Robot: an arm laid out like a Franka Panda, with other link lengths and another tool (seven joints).
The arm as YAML. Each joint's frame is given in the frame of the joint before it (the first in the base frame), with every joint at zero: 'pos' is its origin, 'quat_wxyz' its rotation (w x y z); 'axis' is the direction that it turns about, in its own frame. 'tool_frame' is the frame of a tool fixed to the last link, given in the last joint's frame.
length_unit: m
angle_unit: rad
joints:
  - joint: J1
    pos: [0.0, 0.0, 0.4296]
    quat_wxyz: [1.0, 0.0, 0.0, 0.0]
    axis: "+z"
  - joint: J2
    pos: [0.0, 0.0, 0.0]
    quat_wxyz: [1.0, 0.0, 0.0, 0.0]
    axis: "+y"
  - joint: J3
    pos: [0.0, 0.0, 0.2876]
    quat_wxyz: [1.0, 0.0, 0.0, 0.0]
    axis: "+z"
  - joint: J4
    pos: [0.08, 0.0, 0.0]
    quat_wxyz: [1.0, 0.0, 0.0, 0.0]
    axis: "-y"
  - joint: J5
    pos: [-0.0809, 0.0, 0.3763]
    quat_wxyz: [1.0, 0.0, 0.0, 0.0]
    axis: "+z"
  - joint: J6
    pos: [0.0, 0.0, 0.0]
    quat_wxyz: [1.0, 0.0, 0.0, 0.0]
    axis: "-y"
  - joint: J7
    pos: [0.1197, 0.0, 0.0]
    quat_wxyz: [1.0, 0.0, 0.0, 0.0]
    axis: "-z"
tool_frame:
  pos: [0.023, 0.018, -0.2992]
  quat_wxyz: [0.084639, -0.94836, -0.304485, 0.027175]
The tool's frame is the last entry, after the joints.
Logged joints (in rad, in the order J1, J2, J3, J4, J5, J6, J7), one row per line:
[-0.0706, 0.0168, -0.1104, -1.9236, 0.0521, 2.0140, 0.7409]
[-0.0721, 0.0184, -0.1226, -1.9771, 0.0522, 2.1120, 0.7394]
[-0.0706, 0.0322, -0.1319, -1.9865, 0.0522, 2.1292, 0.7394]
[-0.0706, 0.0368, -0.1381, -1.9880, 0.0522, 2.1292, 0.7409]
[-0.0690, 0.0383, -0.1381, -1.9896, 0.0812, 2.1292, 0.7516]
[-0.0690, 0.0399, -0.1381, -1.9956, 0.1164, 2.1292, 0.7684]
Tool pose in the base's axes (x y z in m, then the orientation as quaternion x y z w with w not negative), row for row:
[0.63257, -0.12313, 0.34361, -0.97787, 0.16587, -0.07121, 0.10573]
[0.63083, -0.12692, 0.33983, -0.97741, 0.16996, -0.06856, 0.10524]
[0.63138, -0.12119, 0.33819, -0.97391, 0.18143, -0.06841, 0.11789]
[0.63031, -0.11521, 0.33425, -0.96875, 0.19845, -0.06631, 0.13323]
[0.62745, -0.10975, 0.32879, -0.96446, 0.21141, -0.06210, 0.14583]
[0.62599, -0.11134, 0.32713, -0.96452, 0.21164, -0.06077, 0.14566]
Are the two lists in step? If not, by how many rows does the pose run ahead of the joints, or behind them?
The pose runs 2 rows ahead of the joints: the pose in row i belongs to the joints in row i + 2.
